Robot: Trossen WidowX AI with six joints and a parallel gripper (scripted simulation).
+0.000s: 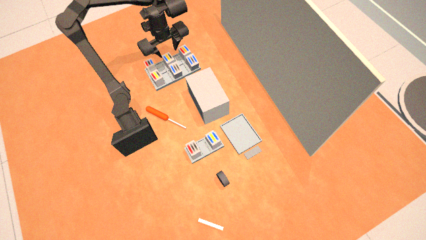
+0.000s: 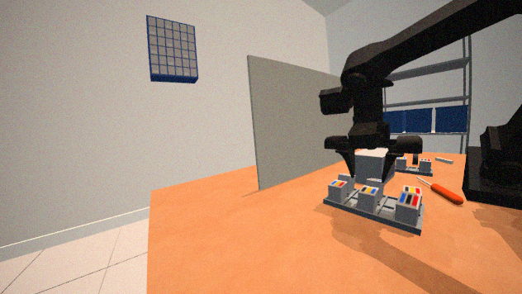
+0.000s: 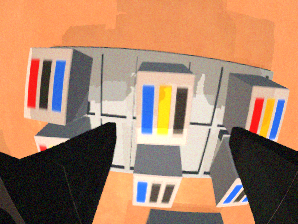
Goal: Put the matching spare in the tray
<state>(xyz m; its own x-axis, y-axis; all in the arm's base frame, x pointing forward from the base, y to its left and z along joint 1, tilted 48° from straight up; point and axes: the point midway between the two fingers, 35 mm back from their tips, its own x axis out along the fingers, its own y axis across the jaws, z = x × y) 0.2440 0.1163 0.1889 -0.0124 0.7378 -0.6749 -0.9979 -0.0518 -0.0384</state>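
Now: gripper tip 41 cm to the left of the grey tray, 8 cm short of it and 7 cm above it. From my gripper tip the other things lie so: grey panel (27 cm ahead, 25 cm to the right, 15 cm above); then rack (39 cm to the right, 7 cm below, 6 cm behind); then grey box (23 cm to the right, 5 cm ahead, 2 cm below).
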